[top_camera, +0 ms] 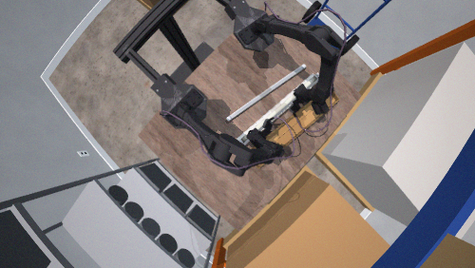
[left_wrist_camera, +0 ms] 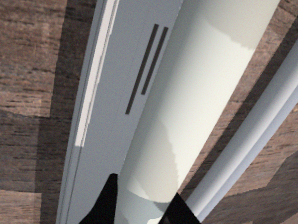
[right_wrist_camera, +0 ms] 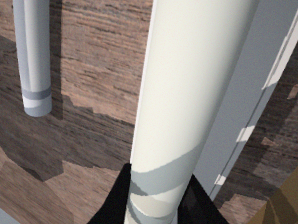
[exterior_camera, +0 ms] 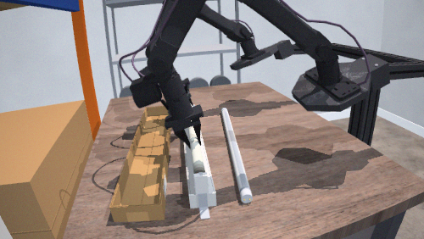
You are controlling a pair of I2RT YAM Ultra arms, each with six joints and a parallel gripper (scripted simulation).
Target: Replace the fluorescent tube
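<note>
My left gripper is now 120 mm to the left of the old fluorescent tube and 20 mm past it. From my left hand the other things lie so: LED tube 140 mm behind, 80 mm to the right, 50 mm below; carton 130 mm to the right, 120 mm ahead, 40 mm below; grey light fixture 120 mm to the right, 20 mm behind, 10 mm below.
Right now my right hand is 220 mm to the right of the old fluorescent tube and 30 mm short of it. The rest, counted from my right hand: LED tube (260 mm to the left, 90 mm behind, 50 mm below); carton (210 mm to the left, 170 mm ahead, 40 mm below); grey light fixture (220 mm to the left, 30 mm ahead, 10 mm below).
</note>
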